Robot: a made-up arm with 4 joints.
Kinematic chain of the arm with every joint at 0, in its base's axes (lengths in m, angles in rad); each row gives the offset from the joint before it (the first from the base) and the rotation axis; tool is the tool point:
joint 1: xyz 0 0 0.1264 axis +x
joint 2: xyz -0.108 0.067 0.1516 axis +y
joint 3: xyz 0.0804 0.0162 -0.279 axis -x
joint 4: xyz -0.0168 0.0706 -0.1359 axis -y
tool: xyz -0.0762 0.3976 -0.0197
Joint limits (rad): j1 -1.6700..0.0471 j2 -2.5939..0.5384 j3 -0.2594..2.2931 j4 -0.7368..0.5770
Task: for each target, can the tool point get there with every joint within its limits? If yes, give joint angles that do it. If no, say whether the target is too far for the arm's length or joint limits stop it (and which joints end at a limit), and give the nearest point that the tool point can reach.
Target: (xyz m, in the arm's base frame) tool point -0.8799 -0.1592 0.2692
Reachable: no: joint limits stop it (at a limit: joint 1, joint 2) | nearest point -0.4846 -0.4330 0.3152 | short by 0.483 m
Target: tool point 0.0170 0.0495 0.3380
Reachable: no: joint limits stop it (at a limit: joint 1, joint 3, joint 4) | nearest point 0.2495 -0.1632 0.5164 | short by 0.362 m
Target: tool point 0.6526 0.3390 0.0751
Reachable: yes | joints -1.1796 -1.7525 1.0069 0.4275
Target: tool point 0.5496 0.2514 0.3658
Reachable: yes | joints -1.4433 -1.7855 1.9364 -0.3291
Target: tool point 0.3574 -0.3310 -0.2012
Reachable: yes | joints -0.8163 -0.6539 1.3607 0.2323
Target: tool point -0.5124 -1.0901 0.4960
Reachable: no: too far | nearest point -0.3384 -0.5637 0.2562 | short by 0.604 m
